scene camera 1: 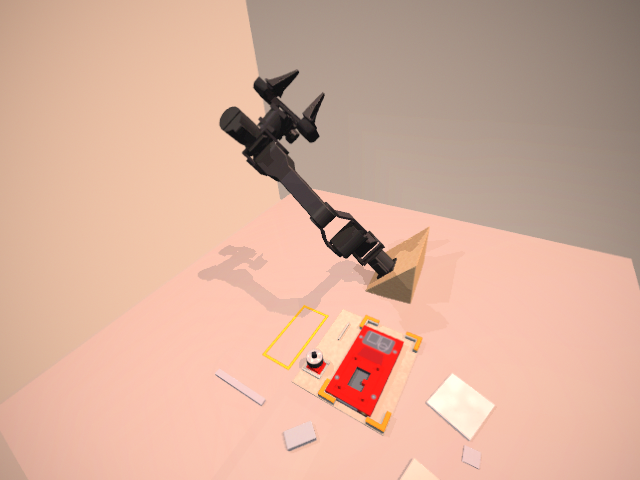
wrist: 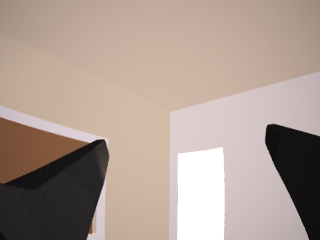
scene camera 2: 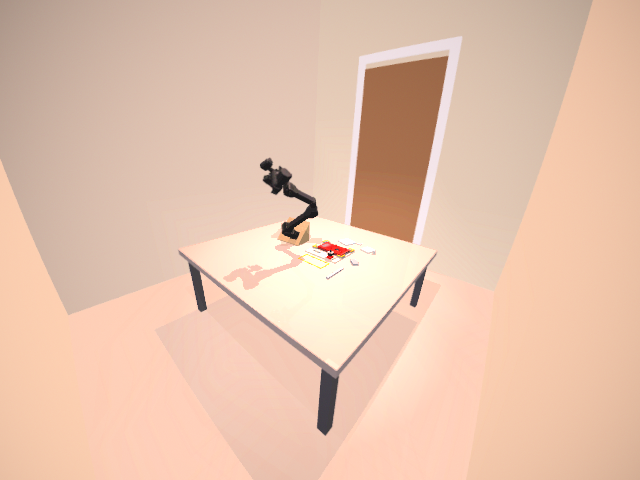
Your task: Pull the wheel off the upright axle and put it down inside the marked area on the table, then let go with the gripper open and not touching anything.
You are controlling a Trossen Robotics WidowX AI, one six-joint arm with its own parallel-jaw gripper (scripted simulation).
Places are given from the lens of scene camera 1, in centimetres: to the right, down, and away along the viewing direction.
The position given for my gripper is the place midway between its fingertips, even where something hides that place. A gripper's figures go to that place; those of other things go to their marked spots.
my gripper (scene camera 1: 311,82): -2, -36, 69
tile (scene camera 1: 465,409): 30, 35, 62
